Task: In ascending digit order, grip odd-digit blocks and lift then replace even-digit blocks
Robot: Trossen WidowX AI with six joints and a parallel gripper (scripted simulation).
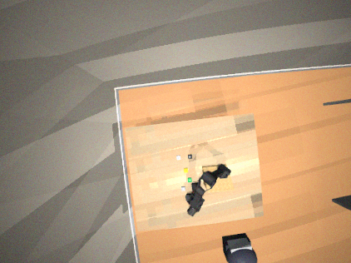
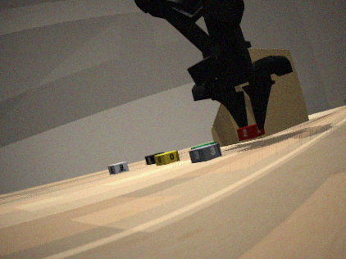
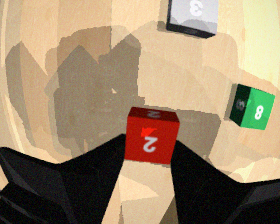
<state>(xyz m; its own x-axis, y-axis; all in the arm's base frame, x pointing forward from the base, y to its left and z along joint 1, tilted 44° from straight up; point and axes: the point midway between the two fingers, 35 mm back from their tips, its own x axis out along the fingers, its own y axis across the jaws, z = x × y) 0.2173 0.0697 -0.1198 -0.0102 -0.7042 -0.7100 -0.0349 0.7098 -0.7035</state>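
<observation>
The grey block is 100 mm ahead of my gripper tip, 20 mm to the right of it and 10 mm below it. Also, from my gripper tip: yellow block (60 mm ahead, 170 mm to the right, 10 mm below); green block (40 mm ahead, 90 mm to the right, 10 mm below); red block (10 mm ahead).
</observation>
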